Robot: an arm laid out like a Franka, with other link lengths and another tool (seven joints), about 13 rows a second.
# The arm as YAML. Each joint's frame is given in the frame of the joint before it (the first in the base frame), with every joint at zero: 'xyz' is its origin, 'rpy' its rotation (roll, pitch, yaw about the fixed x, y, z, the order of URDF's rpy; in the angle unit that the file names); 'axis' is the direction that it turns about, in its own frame. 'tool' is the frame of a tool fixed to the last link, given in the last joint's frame.
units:
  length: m
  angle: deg
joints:
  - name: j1
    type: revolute
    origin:
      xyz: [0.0, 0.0, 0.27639]
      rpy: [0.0, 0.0, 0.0]
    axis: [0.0, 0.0, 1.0]
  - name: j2
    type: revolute
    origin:
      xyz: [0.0, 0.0, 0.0]
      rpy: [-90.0, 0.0, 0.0]
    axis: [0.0, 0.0, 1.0]
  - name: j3
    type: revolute
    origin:
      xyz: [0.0, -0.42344, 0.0]
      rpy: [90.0, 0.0, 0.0]
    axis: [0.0, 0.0, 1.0]
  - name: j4
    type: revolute
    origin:
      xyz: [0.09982, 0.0, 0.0]
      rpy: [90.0, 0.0, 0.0]
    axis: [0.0, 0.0, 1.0]
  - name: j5
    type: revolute
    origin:
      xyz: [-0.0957, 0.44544, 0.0]
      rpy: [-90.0, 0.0, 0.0]
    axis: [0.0, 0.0, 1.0]
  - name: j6
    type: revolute
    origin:
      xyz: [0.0, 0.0, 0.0]
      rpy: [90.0, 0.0, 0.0]
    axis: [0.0, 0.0, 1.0]
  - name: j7
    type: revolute
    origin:
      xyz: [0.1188, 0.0, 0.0]
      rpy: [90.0, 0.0, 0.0]
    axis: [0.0, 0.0, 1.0]
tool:
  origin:
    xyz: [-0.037, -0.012, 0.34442]
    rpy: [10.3, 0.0, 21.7]
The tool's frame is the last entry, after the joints.
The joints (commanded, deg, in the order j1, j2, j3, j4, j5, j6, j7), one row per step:
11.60 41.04 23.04 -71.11 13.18 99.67 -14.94
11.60 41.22 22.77 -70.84 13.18 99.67 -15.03
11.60 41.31 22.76 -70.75 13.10 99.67 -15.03
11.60 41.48 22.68 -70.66 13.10 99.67 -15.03
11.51 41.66 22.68 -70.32 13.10 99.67 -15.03
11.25 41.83 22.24 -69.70 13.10 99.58 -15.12
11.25 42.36 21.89 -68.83 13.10 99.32 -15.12
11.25 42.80 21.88 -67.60 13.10 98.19 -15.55
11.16 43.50 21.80 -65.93 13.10 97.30 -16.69
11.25 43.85 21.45 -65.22 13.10 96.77 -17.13
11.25 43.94 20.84 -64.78 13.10 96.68 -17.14
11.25 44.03 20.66 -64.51 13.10 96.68 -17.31
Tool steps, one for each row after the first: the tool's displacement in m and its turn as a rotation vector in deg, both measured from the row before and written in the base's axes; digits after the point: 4 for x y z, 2 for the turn. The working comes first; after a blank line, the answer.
Tool pose at each row, in the base's axes (x y z in m, rotation vector in deg; the steps are taken from these numbers as rounded here):
0.6569 0.4951 0.1632 -142.63 -24.13 26.86
0.6603 0.4928 0.1619 -142.73 -23.93 26.65
0.6610 0.4924 0.1612 -142.79 -23.93 26.62
0.6619 0.4917 0.1594 -142.81 -23.79 26.70
0.6647 0.4911 0.1597 -142.75 -23.62 26.46
0.6735 0.4842 0.1607 -142.96 -22.97 25.76
0.6795 0.4811 0.1592 -143.04 -22.54 25.55
0.6810 0.4796 0.1629 -142.72 -23.22 25.91
0.6878 0.4769 0.1661 -142.13 -24.51 25.54
0.6906 0.4737 0.1655 -142.13 -24.87 25.63
0.6967 0.4678 0.1654 -142.54 -24.33 25.14
0.6995 0.4662 0.1656 -142.58 -24.37 24.83

0.0034 -0.0023 -0.0013 -0.04 -0.12 -0.19
0.0007 -0.0004 -0.0007 -0.05 -0.04 -0.01
0.0009 -0.0007 -0.0018 -0.04 0.08 -0.08
0.0028 -0.0006 0.0003 0.12 -0.11 -0.18
0.0088 -0.0069 0.0010 -0.03 -0.37 -0.63
0.0060 -0.0031 -0.0015 -0.03 -0.06 -0.36
0.0015 -0.0015 0.0037 0.22 0.16 0.57
0.0068 -0.0027 0.0032 0.66 -0.41 0.83
0.0028 -0.0032 -0.0006 -0.02 -0.03 0.28
0.0061 -0.0059 -0.0001 -0.27 -0.31 -0.50
0.0028 -0.0016 0.0002 0.04 -0.23 -0.04

